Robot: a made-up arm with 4 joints.
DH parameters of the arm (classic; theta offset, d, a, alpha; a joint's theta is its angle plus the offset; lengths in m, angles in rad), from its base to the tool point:
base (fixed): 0 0.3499 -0.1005 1.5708
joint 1: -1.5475 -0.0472 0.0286 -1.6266
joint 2: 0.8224 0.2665 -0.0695 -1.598
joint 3: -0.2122 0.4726 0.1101 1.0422
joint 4: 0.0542 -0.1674 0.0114 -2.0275
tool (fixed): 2.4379 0.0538 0 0
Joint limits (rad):
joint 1: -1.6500..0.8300
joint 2: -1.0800..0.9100
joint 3: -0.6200..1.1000
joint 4: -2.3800..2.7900
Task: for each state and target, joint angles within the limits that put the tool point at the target. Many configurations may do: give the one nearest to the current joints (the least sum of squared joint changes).
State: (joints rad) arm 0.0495 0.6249 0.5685 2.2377
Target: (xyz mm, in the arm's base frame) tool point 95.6 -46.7 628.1
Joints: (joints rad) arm -0.3496 0.7490 0.7805 2.1446
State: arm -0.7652 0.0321 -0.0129 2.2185
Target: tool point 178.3 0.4 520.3
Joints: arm -0.7330 0.8267 0.4060 2.4973
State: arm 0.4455 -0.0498 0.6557 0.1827
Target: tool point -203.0 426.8 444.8
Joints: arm 0.8300 -0.5933 0.8723 -0.3371
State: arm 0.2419 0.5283 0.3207 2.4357
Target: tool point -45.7 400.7 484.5
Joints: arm 0.4885 -0.3574 -0.1839 1.9721
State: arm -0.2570 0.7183 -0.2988 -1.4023
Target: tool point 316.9 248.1 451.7
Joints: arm -0.7587 0.6909 -0.6200 -0.9529
